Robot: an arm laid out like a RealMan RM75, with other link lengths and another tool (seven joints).
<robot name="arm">
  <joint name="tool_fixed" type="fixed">
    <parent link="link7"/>
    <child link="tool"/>
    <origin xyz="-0.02 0.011 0.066" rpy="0 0.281 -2.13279"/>
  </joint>
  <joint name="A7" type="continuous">
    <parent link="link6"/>
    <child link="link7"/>
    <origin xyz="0 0 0.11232" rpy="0 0 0"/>
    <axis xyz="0 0 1"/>
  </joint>
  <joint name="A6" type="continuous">
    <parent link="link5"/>
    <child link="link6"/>
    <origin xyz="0 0 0" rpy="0 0 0"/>
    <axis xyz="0 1 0"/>
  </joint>
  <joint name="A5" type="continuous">
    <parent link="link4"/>
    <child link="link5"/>
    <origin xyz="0 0 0.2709" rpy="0 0 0"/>
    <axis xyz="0 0 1"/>
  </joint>
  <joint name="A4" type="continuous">
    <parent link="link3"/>
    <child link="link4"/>
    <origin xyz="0 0 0" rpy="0 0 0"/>
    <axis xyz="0 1 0"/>
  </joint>
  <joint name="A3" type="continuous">
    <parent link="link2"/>
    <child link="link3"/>
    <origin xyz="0 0 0.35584" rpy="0 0 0"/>
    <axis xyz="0 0 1"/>
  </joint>
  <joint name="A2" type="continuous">
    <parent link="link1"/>
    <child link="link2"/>
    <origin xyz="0 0 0" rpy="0 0 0"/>
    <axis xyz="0 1 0"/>
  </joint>
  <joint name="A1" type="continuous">
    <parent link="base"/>
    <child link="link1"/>
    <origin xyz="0 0 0.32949" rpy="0 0 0"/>
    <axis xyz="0 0 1"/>
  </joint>
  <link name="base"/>
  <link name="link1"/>
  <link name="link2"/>
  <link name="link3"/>
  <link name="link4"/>
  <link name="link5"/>
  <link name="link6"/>
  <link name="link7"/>
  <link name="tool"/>
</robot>
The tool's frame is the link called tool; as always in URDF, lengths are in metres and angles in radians. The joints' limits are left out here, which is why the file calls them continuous.
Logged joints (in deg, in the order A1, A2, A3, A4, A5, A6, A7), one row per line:
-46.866, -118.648, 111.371, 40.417, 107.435, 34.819, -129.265
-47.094, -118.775, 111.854, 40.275, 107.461, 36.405, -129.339
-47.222, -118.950, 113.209, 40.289, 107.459, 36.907, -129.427
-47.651, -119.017, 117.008, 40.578, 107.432, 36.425, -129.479
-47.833, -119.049, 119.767, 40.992, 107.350, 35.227, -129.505
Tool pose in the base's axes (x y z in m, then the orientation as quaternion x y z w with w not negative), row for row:
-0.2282, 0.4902, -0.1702, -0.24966, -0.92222, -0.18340, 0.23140
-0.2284, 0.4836, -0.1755, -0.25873, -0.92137, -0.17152, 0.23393
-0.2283, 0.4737, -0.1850, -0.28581, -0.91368, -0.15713, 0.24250
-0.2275, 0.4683, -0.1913, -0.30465, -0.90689, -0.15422, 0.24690
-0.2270, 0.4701, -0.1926, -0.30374, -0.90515, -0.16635, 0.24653
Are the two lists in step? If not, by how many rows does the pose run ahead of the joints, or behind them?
The pose runs 1 row ahead of the joints: the pose in row i belongs to the joints in row i + 1.
